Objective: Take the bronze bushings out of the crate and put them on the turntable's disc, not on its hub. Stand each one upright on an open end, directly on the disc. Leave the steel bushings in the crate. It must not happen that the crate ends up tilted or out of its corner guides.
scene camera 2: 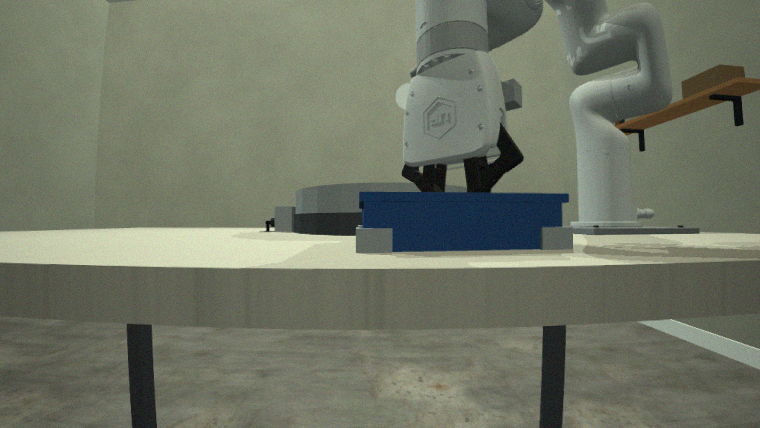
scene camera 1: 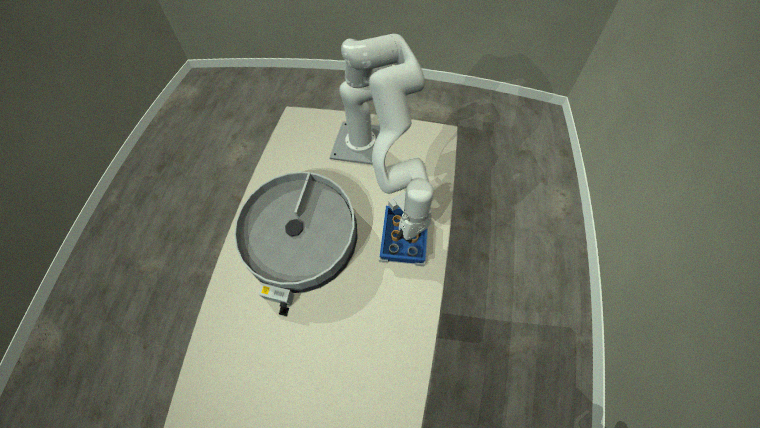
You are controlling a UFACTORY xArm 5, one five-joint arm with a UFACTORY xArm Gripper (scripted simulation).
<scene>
In view: a blue crate (scene camera 2: pixel 421 221).
The blue crate is seen too in scene camera 1 (scene camera 1: pixel 388 227).
</scene>
